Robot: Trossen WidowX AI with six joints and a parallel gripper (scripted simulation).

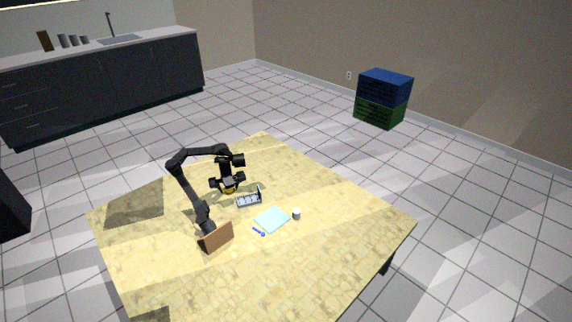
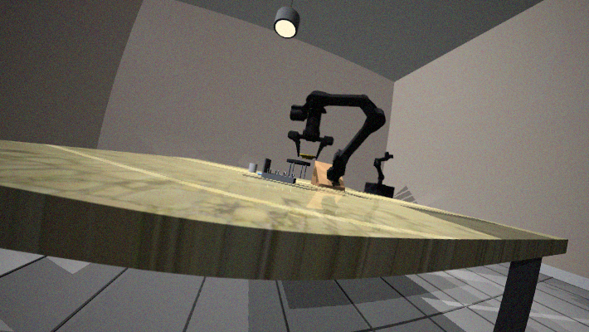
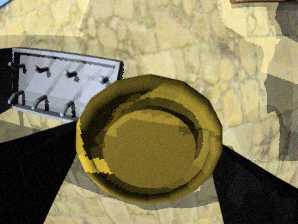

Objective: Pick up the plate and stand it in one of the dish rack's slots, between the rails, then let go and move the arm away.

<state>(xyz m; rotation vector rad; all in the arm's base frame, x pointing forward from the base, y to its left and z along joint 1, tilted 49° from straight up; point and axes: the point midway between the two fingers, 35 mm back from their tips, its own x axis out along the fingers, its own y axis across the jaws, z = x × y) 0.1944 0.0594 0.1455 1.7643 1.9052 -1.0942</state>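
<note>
Right now my gripper tip is 10 cm short of the grey dish rack, 2 cm to the left of it and 9 cm above it. Also, from my gripper tip: light blue mat 13 cm ahead, 21 cm to the right, 11 cm below; then yellow plate 1 cm above; then blue spoon 3 cm ahead, 24 cm to the right, 11 cm below.
</note>
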